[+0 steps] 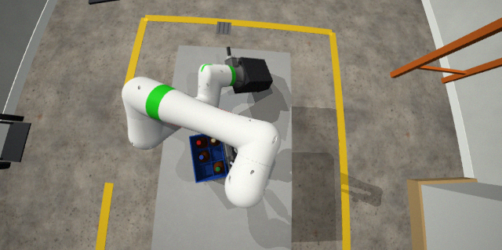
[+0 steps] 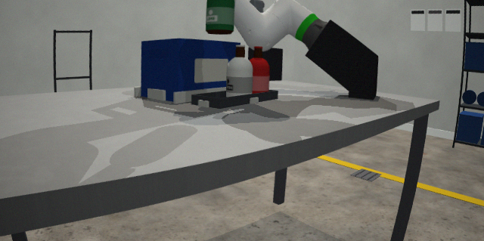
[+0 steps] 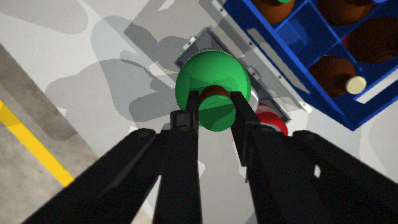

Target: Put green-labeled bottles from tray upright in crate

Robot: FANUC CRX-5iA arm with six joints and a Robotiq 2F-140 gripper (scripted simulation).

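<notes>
The green-labeled bottle lies 8 cm below my hand. Round my hand: blue crate 26 cm below, 19 cm to the right, 7 cm behind; then white bottle 26 cm below, 8 cm behind; then red bottle 26 cm below, 17 cm behind.
</notes>
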